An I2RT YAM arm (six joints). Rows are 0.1 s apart.
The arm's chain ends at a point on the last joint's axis. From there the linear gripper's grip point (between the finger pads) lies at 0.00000 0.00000 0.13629 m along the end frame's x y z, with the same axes.
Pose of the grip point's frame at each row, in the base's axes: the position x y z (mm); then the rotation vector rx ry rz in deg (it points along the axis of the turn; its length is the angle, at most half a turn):
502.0 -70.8 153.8 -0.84 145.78 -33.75
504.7 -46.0 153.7 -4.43 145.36 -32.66
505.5 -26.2 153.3 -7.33 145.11 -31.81
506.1 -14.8 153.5 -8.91 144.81 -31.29
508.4 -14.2 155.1 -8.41 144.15 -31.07
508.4 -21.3 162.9 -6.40 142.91 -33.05
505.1 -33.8 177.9 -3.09 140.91 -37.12
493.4 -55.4 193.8 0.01 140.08 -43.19
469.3 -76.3 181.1 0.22 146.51 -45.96
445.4 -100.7 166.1 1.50 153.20 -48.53
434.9 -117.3 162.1 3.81 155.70 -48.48
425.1 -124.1 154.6 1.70 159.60 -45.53
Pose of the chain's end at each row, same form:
434.6 -15.4 258.5 -0.84 145.78 -33.75
434.7 6.0 258.4 -4.43 145.36 -32.66
433.8 23.1 258.2 -7.33 145.11 -31.81
433.3 32.8 258.4 -8.91 144.81 -31.29
434.3 33.3 259.2 -8.41 144.15 -31.07
433.3 30.3 264.3 -6.40 142.91 -33.05
429.6 25.9 274.4 -3.09 140.91 -37.12
421.7 15.0 285.9 0.01 140.08 -43.19
411.5 -2.4 280.0 0.22 146.51 -45.96
403.2 -24.0 270.6 1.50 153.20 -48.53
399.0 -40.7 269.0 3.81 155.70 -48.48
394.1 -52.9 266.6 1.70 159.60 -45.53

